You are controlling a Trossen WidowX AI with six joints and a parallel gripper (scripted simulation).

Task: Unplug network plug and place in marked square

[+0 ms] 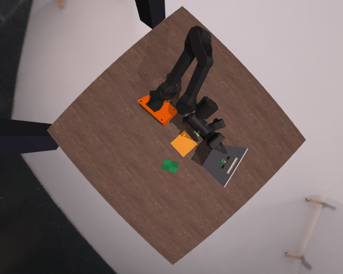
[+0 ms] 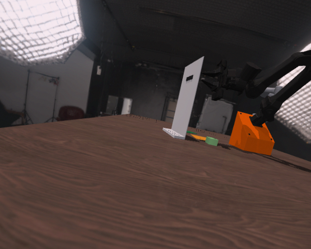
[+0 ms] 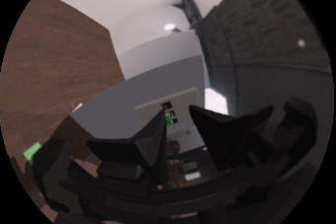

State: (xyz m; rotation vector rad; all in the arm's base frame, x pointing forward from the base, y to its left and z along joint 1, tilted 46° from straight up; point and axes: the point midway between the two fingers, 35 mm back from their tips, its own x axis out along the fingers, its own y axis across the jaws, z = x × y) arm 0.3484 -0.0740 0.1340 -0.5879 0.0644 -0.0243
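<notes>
My gripper tip is 120 mm past the orange marked square, 80 mm to the left of it and 300 mm above it. Also, from my gripper tip: grey upright panel (50 mm ahead, 30 mm to the right, 130 mm below); flat dark green square (90 mm behind, 240 mm to the right, 300 mm below); light green cube (110 mm behind, 30 mm to the left, 280 mm below).
</notes>
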